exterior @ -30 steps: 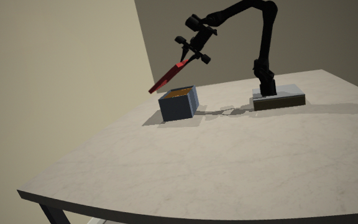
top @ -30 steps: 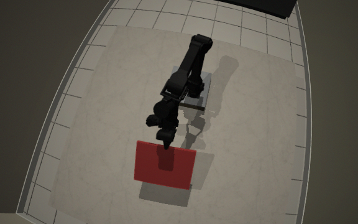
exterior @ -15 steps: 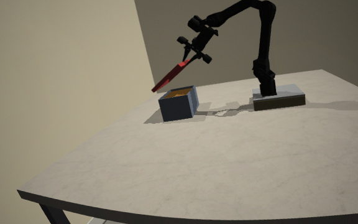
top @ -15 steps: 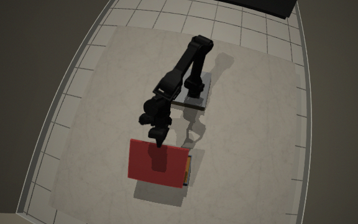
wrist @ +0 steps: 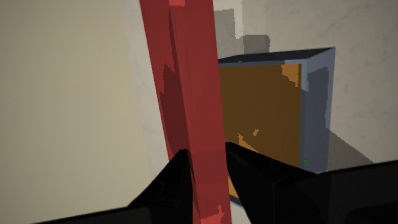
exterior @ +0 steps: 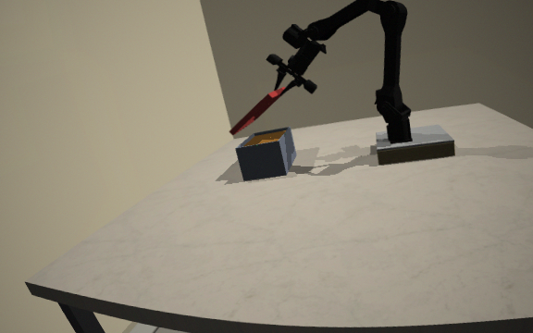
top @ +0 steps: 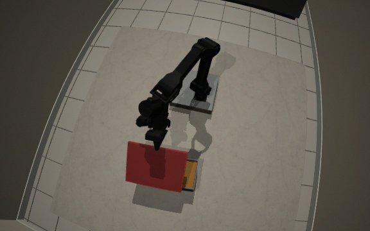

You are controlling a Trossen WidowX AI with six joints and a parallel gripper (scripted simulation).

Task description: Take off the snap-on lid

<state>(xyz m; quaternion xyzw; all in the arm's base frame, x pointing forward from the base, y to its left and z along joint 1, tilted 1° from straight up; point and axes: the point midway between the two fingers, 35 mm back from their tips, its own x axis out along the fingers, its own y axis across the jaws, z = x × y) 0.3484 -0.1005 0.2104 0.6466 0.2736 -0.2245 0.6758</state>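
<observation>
My gripper tip is now 70 mm short of the flat red lid and 40 mm above it. Also, from my gripper tip: blue-grey storage box: 180 mm below, 70 mm to the left, 50 mm ahead.
</observation>
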